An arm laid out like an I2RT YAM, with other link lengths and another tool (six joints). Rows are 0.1 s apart.
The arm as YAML. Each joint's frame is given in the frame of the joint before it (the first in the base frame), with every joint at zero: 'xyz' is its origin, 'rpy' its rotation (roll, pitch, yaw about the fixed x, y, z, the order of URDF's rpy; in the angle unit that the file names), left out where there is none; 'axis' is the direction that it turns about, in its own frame. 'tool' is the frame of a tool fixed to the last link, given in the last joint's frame.
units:
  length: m
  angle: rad
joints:
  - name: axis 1
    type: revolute
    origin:
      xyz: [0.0, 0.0, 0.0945]
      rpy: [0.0, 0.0, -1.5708]
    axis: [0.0, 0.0, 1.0]
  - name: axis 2
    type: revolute
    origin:
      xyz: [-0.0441, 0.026, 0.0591]
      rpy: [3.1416, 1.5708, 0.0]
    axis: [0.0, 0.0, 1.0]
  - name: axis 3
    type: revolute
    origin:
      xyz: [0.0, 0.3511, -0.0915]
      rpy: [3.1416, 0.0, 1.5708]
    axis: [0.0, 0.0, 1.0]
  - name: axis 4
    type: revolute
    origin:
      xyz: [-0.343, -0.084, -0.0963]
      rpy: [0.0, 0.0, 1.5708]
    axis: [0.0, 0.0, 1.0]
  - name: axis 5
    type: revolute
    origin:
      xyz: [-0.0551, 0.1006, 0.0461]
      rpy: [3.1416, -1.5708, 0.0]
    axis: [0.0, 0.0, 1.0]
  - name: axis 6
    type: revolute
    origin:
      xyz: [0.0, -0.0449, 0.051]
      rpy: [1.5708, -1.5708, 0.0]
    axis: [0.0, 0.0, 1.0]
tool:
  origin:
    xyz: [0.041, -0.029, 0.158]
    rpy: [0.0, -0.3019, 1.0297]
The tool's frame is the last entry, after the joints.
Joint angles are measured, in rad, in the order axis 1, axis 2, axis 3, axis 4, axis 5, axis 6. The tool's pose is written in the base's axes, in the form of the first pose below.
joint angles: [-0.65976 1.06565 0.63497 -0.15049 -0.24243 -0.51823]
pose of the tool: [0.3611, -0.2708, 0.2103, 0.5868, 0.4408, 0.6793, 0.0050]
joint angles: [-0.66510 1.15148 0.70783 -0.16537 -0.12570 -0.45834]
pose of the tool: [0.3600, -0.3021, 0.2108, 0.5694, 0.4887, 0.6598, -0.0400]
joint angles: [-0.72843 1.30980 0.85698 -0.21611 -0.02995 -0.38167]
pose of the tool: [0.3549, -0.3612, 0.2112, 0.5361, 0.5595, 0.6257, -0.0892]
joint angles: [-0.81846 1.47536 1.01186 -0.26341 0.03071 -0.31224]
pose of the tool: [0.3409, -0.4280, 0.2046, 0.5016, 0.6257, 0.5830, -0.1302]
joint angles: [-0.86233 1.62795 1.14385 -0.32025 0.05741 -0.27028]
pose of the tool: [0.3396, -0.4696, 0.1829, 0.4625, 0.6648, 0.5678, -0.1475]
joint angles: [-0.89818 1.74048 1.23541 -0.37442 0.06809 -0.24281]
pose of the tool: [0.3328, -0.4963, 0.1574, 0.4253, 0.6938, 0.5596, -0.1569]
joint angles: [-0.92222 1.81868 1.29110 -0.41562 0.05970 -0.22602]
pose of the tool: [0.3275, -0.5093, 0.1331, 0.3947, 0.7130, 0.5582, -0.1556]
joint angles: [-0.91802 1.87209 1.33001 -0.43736 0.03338 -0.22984]
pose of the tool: [0.3385, -0.5110, 0.1168, 0.3800, 0.7141, 0.5705, -0.1421]
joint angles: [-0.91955 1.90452 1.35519 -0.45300 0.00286 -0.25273]
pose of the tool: [0.3452, -0.5125, 0.1069, 0.3718, 0.7089, 0.5852, -0.1294]
